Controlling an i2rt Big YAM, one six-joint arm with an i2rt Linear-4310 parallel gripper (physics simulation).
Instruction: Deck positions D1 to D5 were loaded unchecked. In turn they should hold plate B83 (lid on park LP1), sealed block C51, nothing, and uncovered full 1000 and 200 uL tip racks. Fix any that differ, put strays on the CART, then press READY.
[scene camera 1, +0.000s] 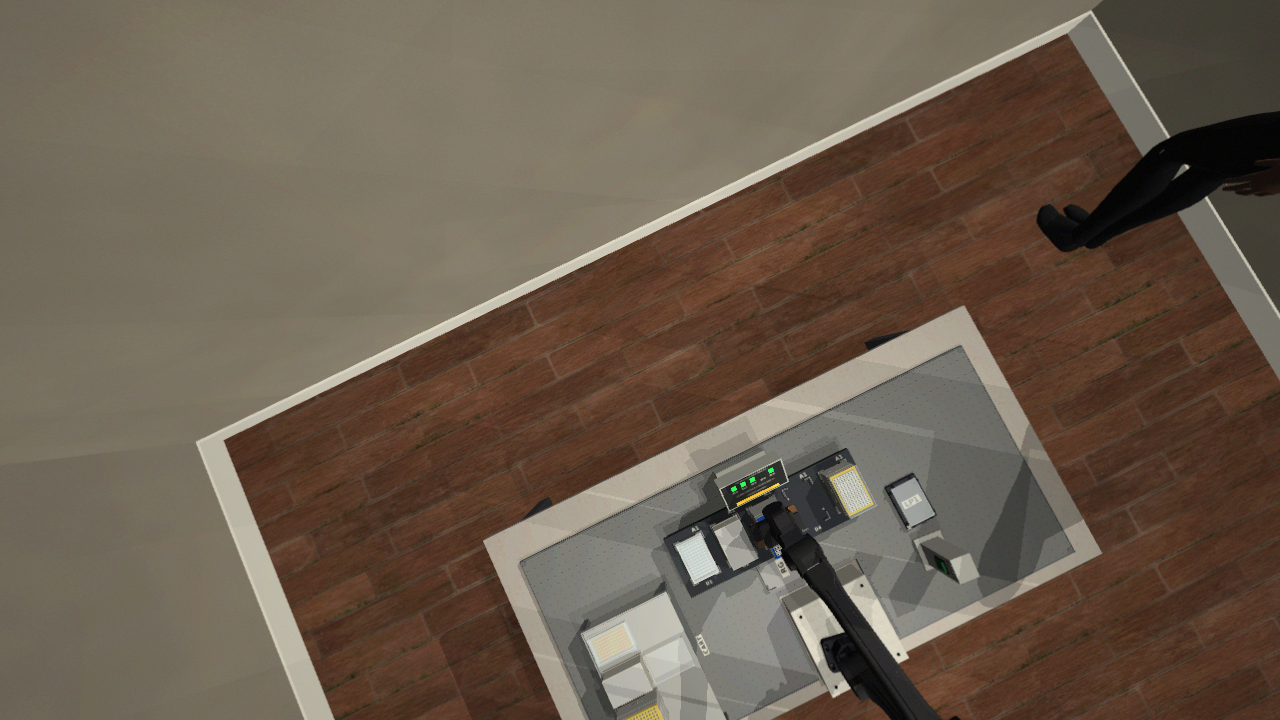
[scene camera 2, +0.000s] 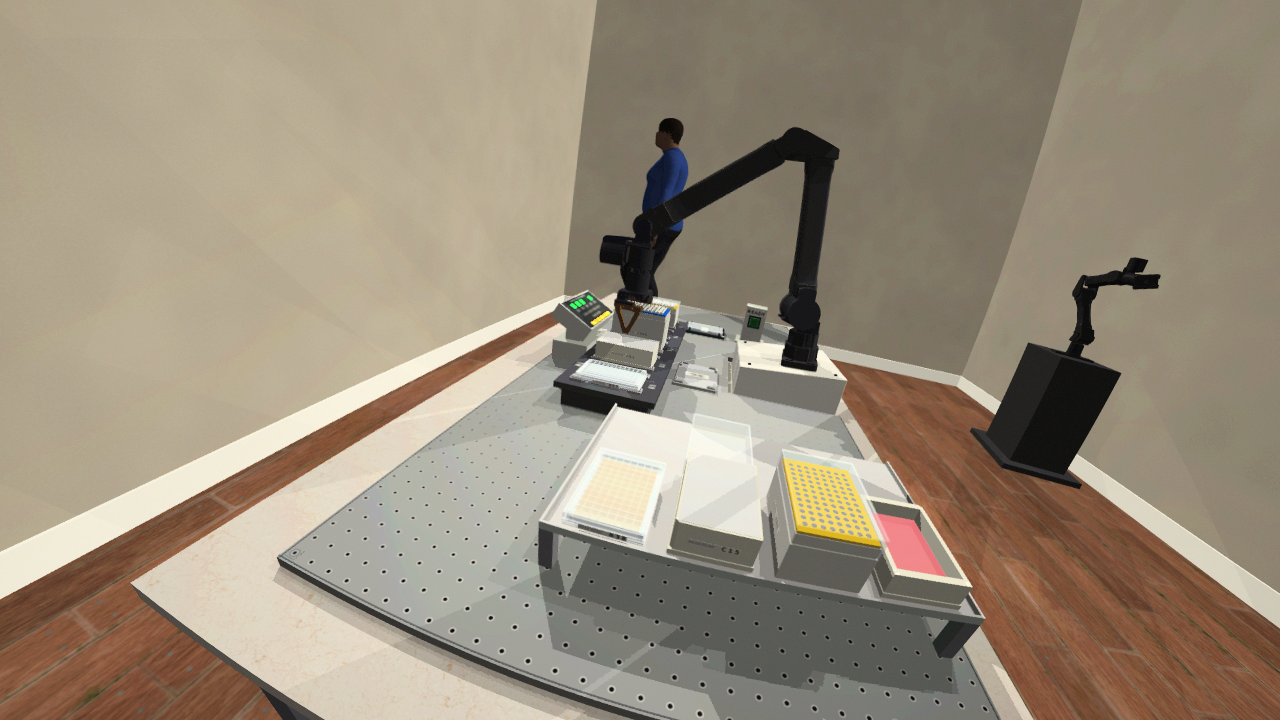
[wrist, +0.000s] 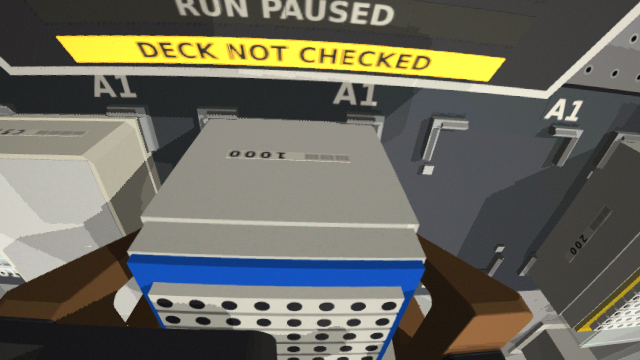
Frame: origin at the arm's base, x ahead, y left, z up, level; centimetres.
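Where they show: gripper, fingertip midpoint: (scene camera 2: 630, 328) (wrist: 284, 215); arm's base, origin of the base link: (scene camera 1: 843, 649) (scene camera 2: 798, 362).
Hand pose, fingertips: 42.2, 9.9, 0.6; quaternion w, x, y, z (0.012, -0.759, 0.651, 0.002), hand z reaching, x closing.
Observation:
Things, the pixels of their top centre, and the offset from my fingertips, as dx, dy, dz. "pt": a spot on its surface instead.
- blue-rimmed 1000 uL tip rack, middle of its top: (scene camera 2: 644, 306) (scene camera 1: 780, 533) -2.6, -0.6, +6.4
- pale sealed block C51, middle of its top: (wrist: 64, 253) (scene camera 2: 629, 340) (scene camera 1: 736, 544) -4.6, +11.6, +0.8
- clear plate, middle of its top: (scene camera 2: 612, 371) (scene camera 1: 697, 559) -6.7, +23.8, -2.0
- status screen, surface spot: (wrist: 277, 53) pt +7.8, +1.4, +1.4
- cream plate, middle of its top: (scene camera 2: 620, 484) (scene camera 1: 611, 644) -22.7, +55.5, -0.9
- grey box, middle of its top: (scene camera 2: 721, 490) (scene camera 1: 627, 685) -33.3, +53.8, +1.7
- yellow tip rack, middle of its top: (scene camera 2: 829, 489) -44.0, +52.0, +4.5
- pink tray, middle of its top: (scene camera 2: 910, 535) -54.6, +50.2, +0.6
- READY button box, middle of its top: (scene camera 2: 757, 306) (scene camera 1: 964, 568) -27.0, -48.0, +4.5
My gripper (wrist: 284, 215) (scene camera 1: 772, 519) (scene camera 2: 630, 313) is open and low over the deck, its brown fingers on either side of the blue-rimmed 1000 uL tip rack (wrist: 281, 188) (scene camera 2: 653, 323) without closing on it. The rack stands uncovered in the third nest. The pale sealed block C51 (wrist: 53, 188) (scene camera 1: 736, 542) stands just left of it. A clear plate (scene camera 1: 696, 559) (scene camera 2: 610, 375) lies in the first nest. The fourth nest (wrist: 483, 188) is bare. The yellow-rimmed 200 uL rack (wrist: 595, 251) (scene camera 1: 849, 490) stands at the right. The status screen (wrist: 277, 53) (scene camera 1: 753, 483) reads "RUN PAUSED, DECK NOT CHECKED".
The white cart (scene camera 2: 645, 435) at the near end carries a cream plate (scene camera 2: 617, 492), a grey box (scene camera 2: 720, 502), a yellow tip rack (scene camera 2: 827, 502) and a pink tray (scene camera 2: 917, 546). The READY button box (scene camera 1: 946, 559) stands right of the deck. A person (scene camera 2: 663, 179) walks behind the table.

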